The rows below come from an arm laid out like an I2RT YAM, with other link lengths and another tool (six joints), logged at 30 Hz.
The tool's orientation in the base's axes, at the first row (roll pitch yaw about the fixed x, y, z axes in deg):
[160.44, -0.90, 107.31]
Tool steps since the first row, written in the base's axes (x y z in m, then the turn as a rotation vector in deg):
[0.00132, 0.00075, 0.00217, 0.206, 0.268, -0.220]
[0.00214, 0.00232, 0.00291, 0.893, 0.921, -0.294]
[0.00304, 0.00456, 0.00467, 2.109, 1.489, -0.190]
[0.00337, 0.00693, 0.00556, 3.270, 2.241, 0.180]
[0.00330, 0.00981, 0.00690, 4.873, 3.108, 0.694]
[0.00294, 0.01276, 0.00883, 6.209, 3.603, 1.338]
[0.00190, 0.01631, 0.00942, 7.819, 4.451, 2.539]
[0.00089, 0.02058, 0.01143, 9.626, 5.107, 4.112]
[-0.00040, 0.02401, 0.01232, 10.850, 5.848, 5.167]
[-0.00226, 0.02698, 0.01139, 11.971, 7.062, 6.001]
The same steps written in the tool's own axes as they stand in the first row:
[0.00036, 0.00212, -0.00154, 0.191, 0.186, 0.303]
[0.00162, 0.00354, -0.00180, 0.609, 0.960, 0.663]
[0.00352, 0.00556, -0.00292, 0.791, 2.247, 1.013]
[0.00570, 0.00681, -0.00339, 1.169, 3.624, 1.116]
[0.00849, 0.00798, -0.00434, 1.528, 5.480, 1.236]
[0.01144, 0.00912, -0.00594, 1.613, 7.035, 1.106]
[0.01515, 0.00936, -0.00642, 1.963, 9.122, 0.579]
[0.01956, 0.01029, -0.00815, 2.076, 11.457, -0.259]
[0.02323, 0.01037, -0.00900, 2.436, 13.118, -0.783]
[0.02661, 0.00921, -0.00837, 3.274, 14.741, -1.077]

